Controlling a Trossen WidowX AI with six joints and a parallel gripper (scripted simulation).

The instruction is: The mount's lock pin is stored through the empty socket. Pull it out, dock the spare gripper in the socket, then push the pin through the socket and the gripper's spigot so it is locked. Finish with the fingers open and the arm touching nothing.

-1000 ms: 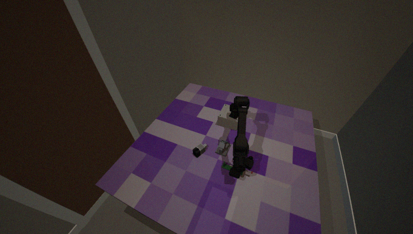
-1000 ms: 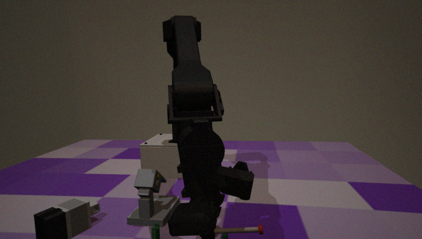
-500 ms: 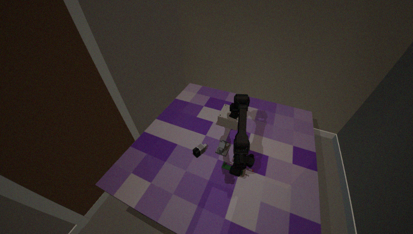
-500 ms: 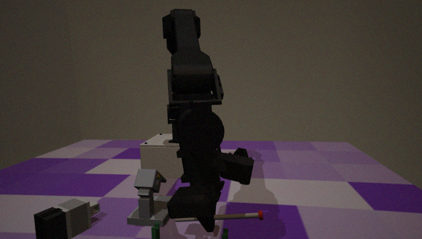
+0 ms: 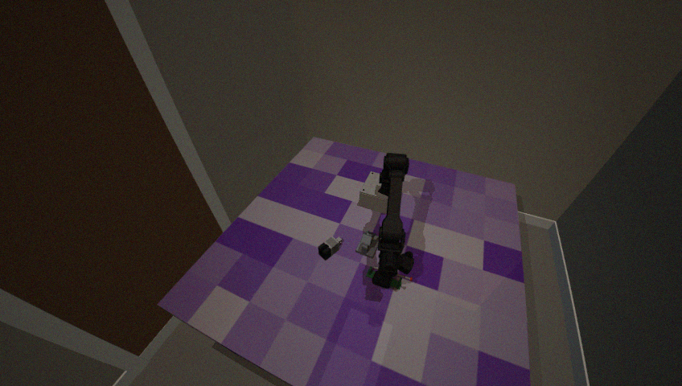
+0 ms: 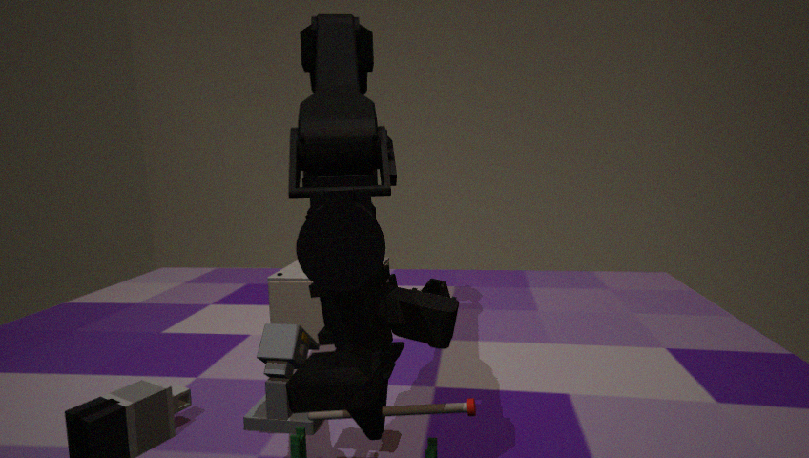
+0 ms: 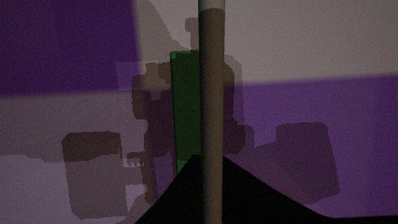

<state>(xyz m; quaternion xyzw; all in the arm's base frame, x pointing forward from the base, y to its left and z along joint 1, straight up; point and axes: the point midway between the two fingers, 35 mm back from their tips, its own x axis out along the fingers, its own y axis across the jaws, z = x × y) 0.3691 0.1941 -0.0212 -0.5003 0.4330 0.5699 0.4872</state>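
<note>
Now: gripper tip 1 cm to the left of the green rack and 3 cm above it. From my gripper tip the other things lie so: grey mount 9 cm behind, 14 cm to the right; spare gripper 27 cm to the right, 2 cm below.
</note>
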